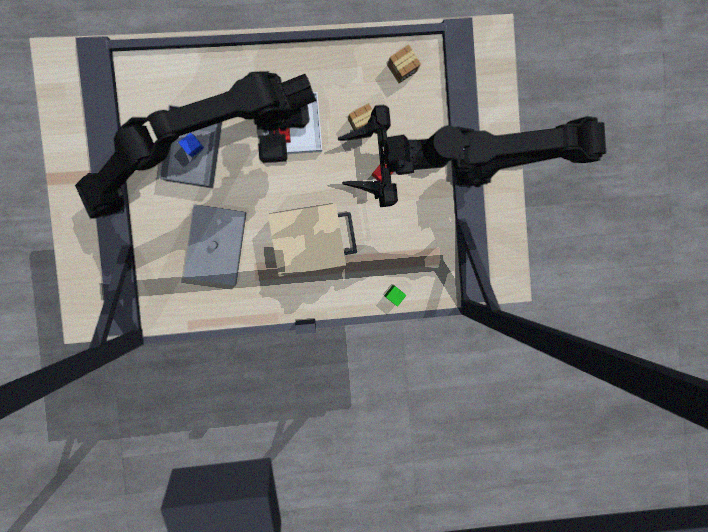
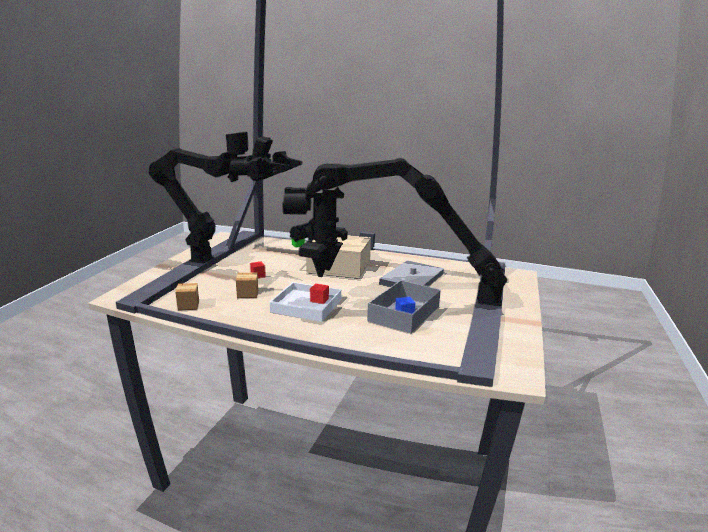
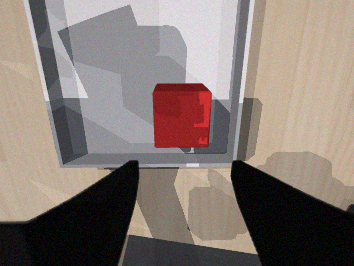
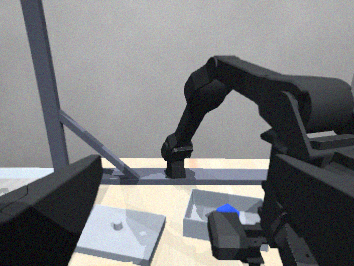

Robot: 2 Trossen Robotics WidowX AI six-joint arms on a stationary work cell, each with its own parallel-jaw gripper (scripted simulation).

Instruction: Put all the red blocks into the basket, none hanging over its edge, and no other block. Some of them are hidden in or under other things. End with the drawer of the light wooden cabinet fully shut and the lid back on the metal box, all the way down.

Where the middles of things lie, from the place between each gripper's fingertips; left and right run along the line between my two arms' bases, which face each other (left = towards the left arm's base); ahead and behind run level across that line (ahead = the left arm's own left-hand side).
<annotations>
Now: the grey metal lid (image 1: 215, 240) 260 mm behind my left hand (image 2: 324, 273), 180 mm to the left of it and 110 mm below it. Round my left hand: white basket (image 2: 297, 295) (110 mm below, 40 mm to the right, 30 mm ahead); then metal box (image 2: 381, 310) (210 mm to the left, 100 mm below, 20 mm behind); then light wooden cabinet (image 1: 309, 239) (270 mm behind, 80 mm below, 60 mm to the right).
Now: right hand 14 cm past the light wooden cabinet, 11 cm to the right of it and 30 cm above it. Round my right hand: white basket 16 cm ahead, 13 cm to the left, 33 cm below; then metal box 12 cm ahead, 39 cm to the left, 32 cm below; then grey metal lid 13 cm behind, 36 cm to the left, 33 cm below.
</annotations>
